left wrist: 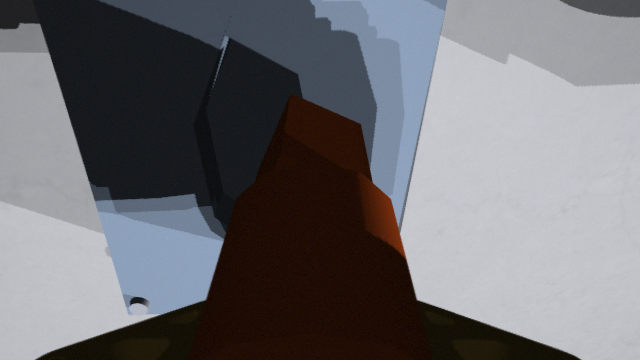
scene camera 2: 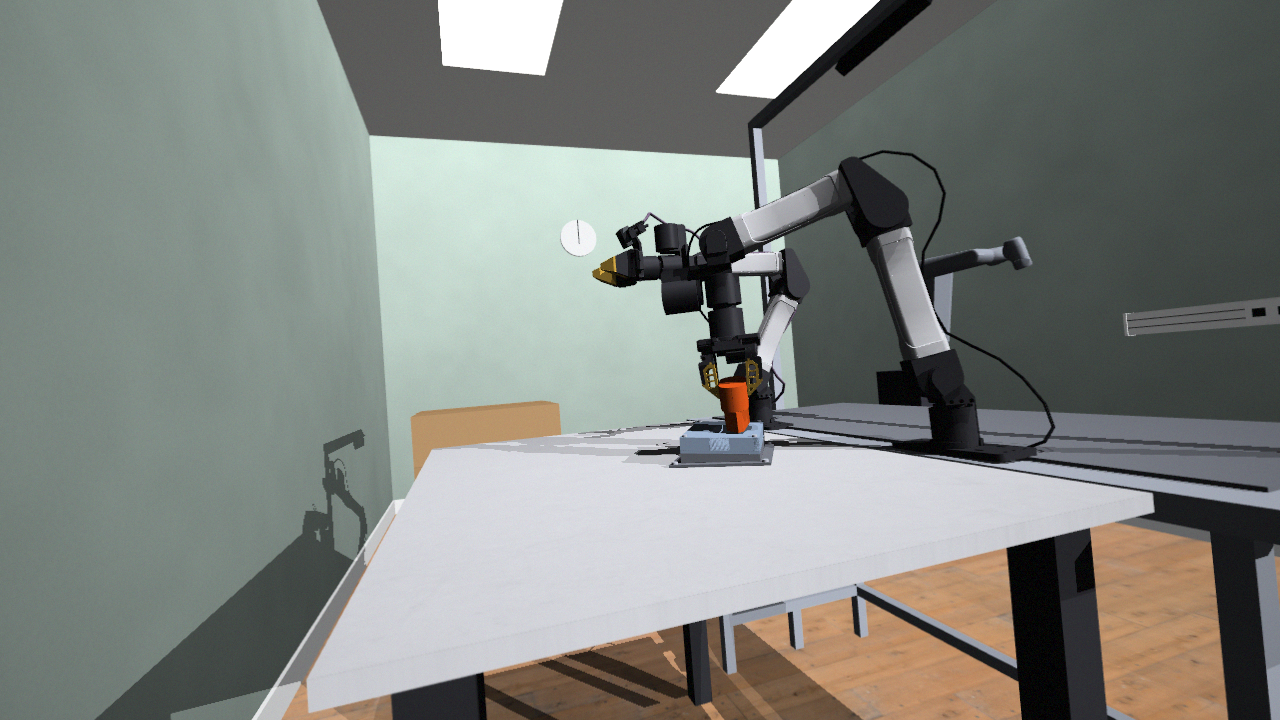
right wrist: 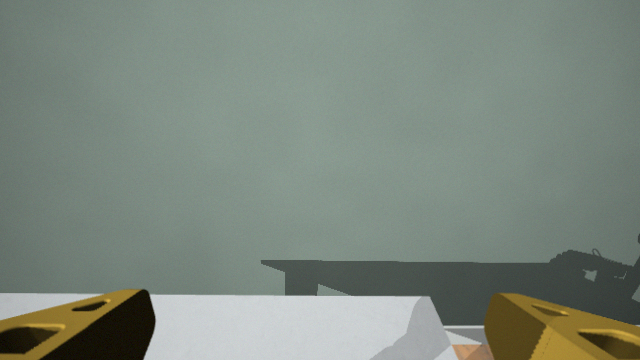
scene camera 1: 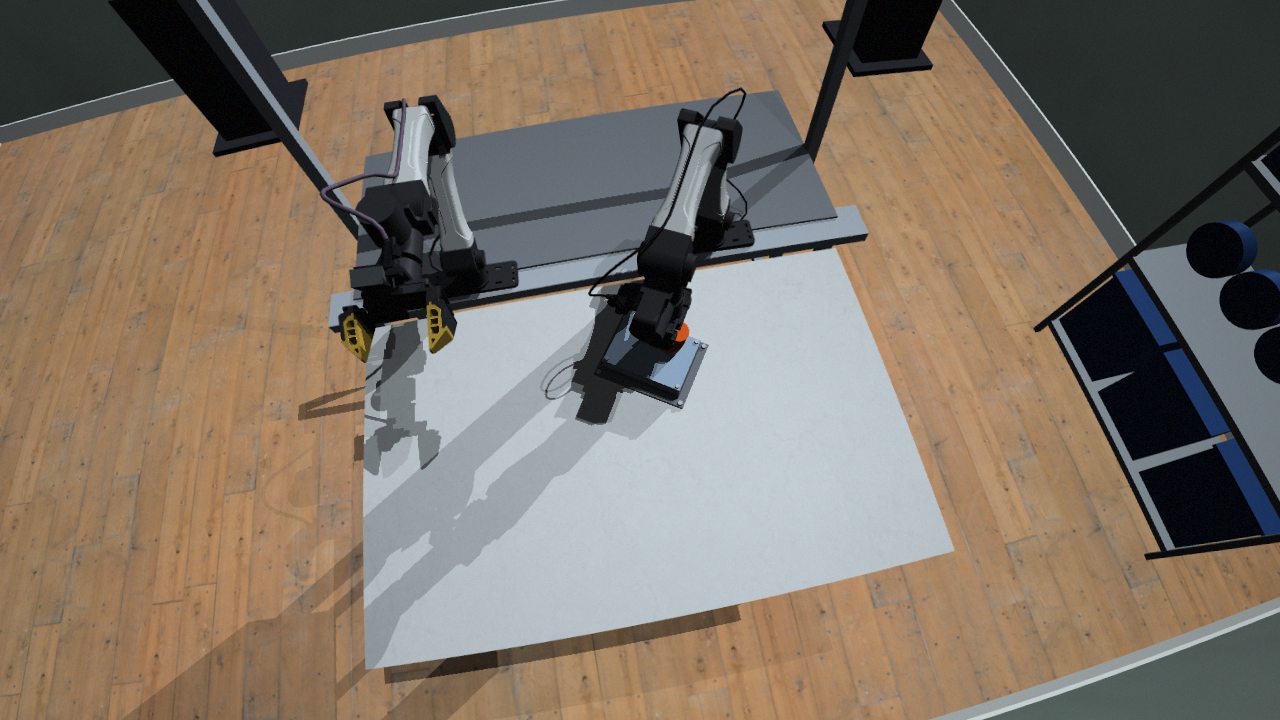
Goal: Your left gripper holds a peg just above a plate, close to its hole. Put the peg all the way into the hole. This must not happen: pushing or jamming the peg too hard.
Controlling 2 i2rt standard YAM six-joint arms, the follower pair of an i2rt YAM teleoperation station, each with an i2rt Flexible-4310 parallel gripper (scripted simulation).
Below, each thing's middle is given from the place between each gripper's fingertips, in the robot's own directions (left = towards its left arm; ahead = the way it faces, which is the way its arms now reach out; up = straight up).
I see my left gripper 10 mm short of the light-blue plate [scene camera 1: 628, 355], 30 mm to the left of it and 80 mm above it. Round my left hand: orange peg [scene camera 2: 734, 401] 20 mm below.
Right now the orange peg is 40 cm to the left of my right hand [scene camera 1: 397, 356], 31 cm below it and 10 cm behind it. From my right hand the other things lie so: light-blue plate (37 cm to the left, 36 cm below, 10 cm behind).
